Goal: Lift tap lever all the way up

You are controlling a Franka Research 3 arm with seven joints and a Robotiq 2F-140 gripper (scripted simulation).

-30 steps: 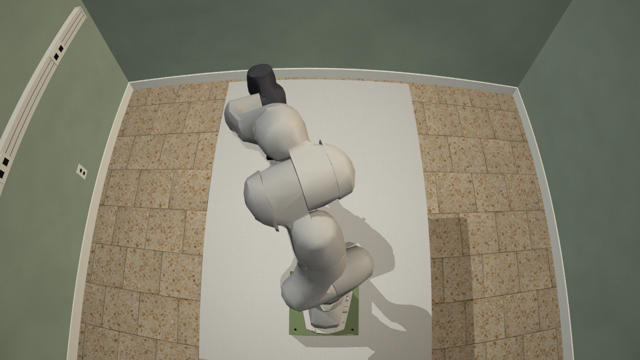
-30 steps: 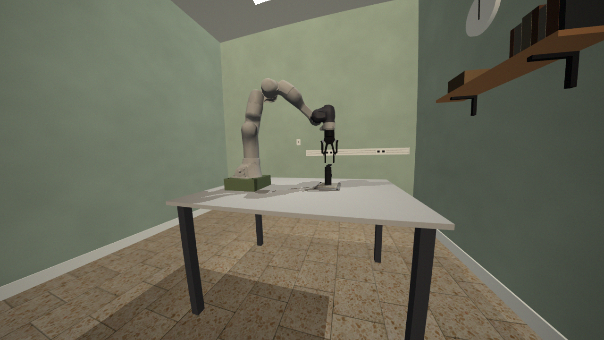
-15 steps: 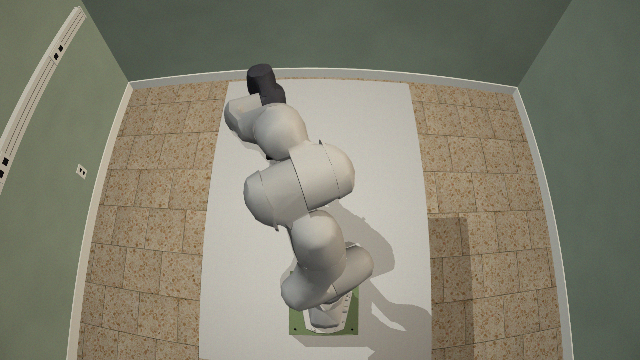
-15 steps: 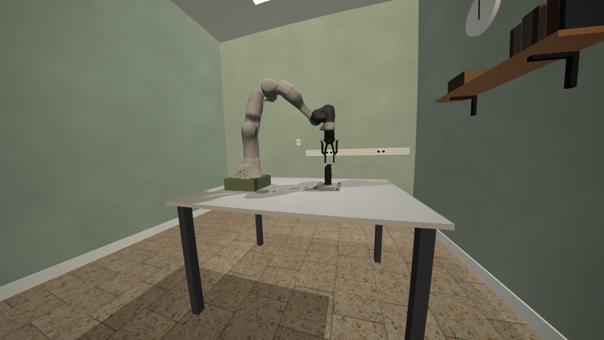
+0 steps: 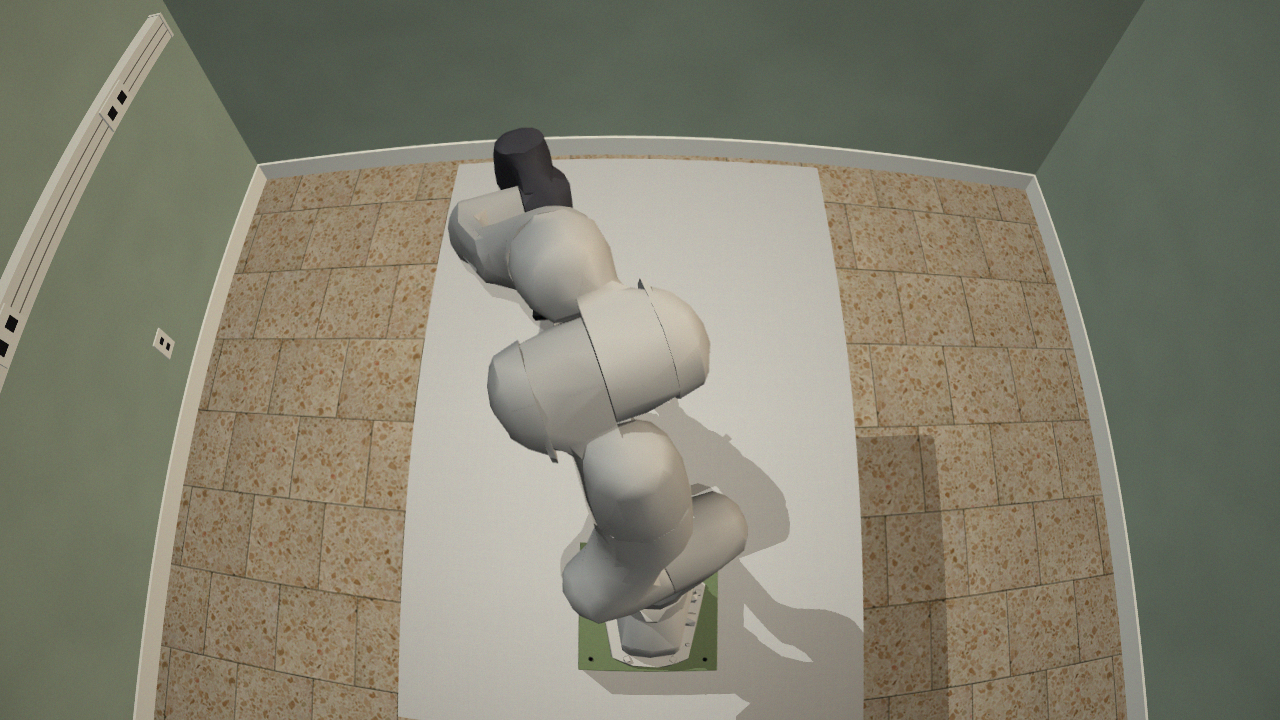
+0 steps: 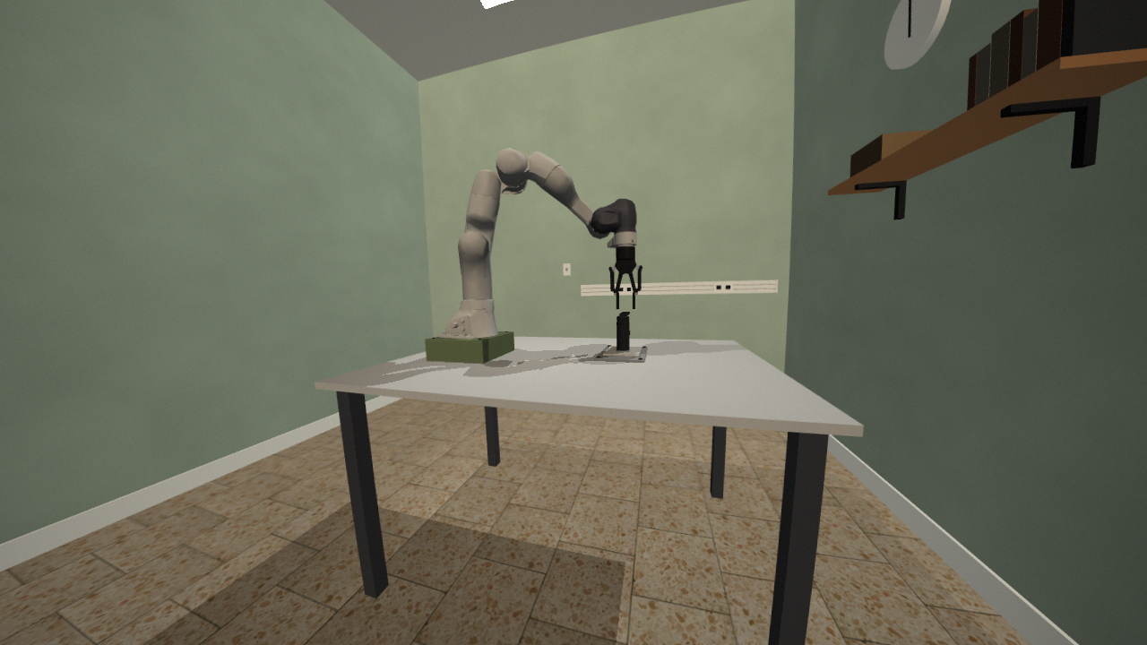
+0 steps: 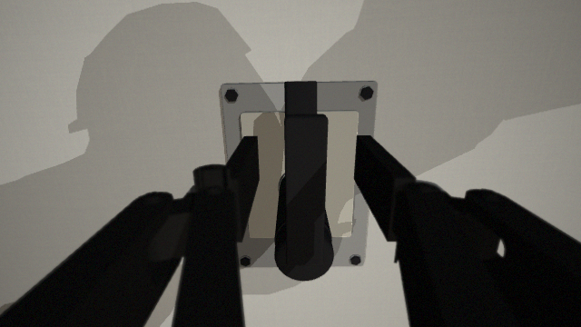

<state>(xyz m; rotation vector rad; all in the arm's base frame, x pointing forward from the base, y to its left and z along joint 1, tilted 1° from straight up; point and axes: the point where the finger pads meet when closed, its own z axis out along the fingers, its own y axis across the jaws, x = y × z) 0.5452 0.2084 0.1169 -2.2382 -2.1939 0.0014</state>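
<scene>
The dark lever lies 3 cm to the right of my hand and 5 cm below it. Also, from my hand: tap 6 cm to the right, 9 cm below; then plate 9 cm to the right, 19 cm below.
</scene>
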